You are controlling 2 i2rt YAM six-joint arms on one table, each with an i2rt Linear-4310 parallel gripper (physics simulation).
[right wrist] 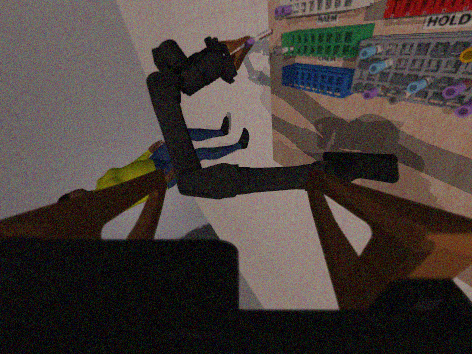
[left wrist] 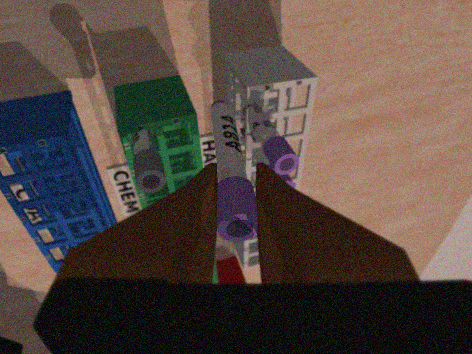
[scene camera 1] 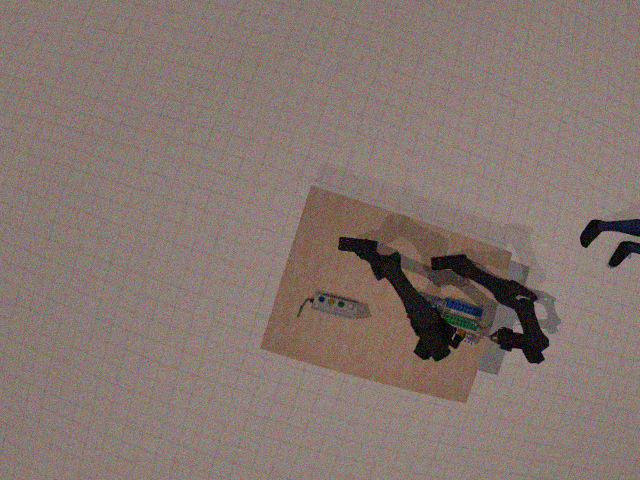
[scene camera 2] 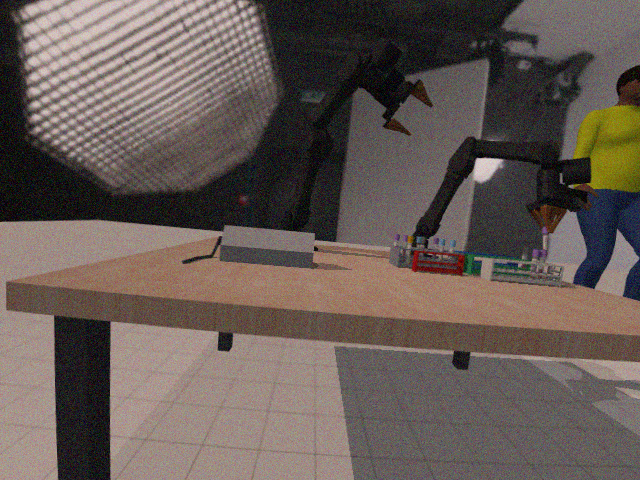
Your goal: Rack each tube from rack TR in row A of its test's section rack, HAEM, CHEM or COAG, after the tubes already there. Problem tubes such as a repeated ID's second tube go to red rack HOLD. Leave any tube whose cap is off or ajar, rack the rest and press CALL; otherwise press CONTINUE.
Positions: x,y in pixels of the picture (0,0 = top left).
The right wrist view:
left gripper: 250,40
right gripper: 236,177
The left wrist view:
left gripper: 236,177
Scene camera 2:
left gripper: 548,233
right gripper: 421,120
